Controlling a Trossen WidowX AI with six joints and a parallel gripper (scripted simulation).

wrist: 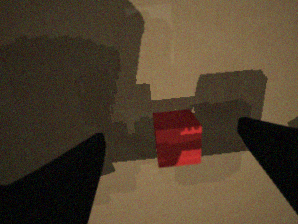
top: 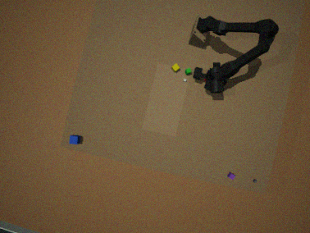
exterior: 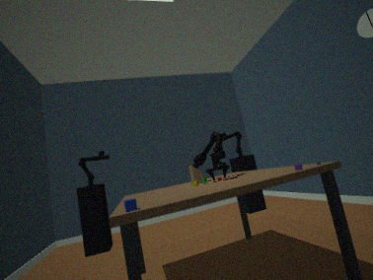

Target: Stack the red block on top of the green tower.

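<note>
Now: the white cube 12 cm to the right of my gripper tip and 4 cm ahead of it. Also, from my gripper tip: red block: 1 cm above; purple block: 52 cm ahead, 30 cm to the left, 1 cm above; yellow block: 20 cm to the right, 1 cm behind, 1 cm above.
</note>
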